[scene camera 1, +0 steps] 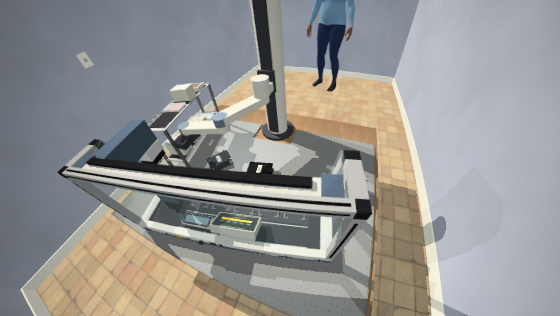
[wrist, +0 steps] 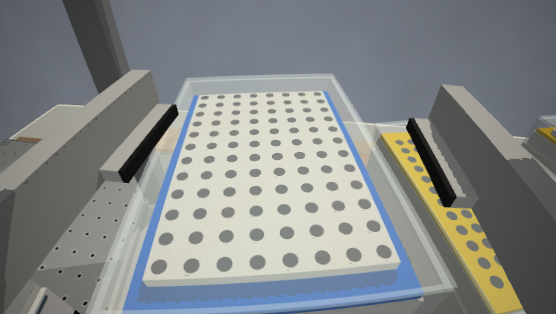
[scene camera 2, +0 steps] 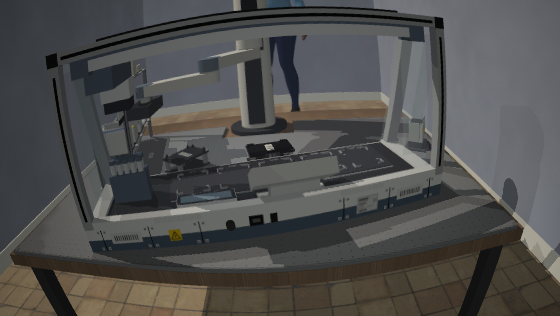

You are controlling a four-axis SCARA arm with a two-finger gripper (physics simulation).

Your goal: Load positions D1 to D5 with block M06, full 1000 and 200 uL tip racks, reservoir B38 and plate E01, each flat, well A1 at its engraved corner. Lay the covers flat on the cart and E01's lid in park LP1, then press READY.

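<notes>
My gripper (wrist: 290, 97) is open and empty, with its black-padded fingers on either side of a tip rack (wrist: 265, 165) in the wrist view. This rack has a white, dotted top and a blue border; a clear cover (wrist: 260, 77) surrounds it. The right finger overlaps a yellow tip rack (wrist: 502, 300) in the view. Whether the fingers touch the cover is not clear. The deck machine (scene camera 1: 170, 234) (scene camera 2: 310, 200) stands on the table, with a blue-grey screen (scene camera 1: 197, 219) (scene camera 2: 206, 197) and a box with a yellow stripe (scene camera 1: 237, 223). M06, B38, E01 and LP1 cannot be identified.
A shelf rack (scene camera 1: 176, 148) with a white box (scene camera 1: 182, 92) on top stands behind the machine at the left. Two black fixtures (scene camera 1: 220, 160) (scene camera 1: 260, 168) stand behind the deck. The arm's column (scene camera 1: 278, 65) (scene camera 2: 256, 85) rises behind them. A person (scene camera 1: 332, 37) stands farther back.
</notes>
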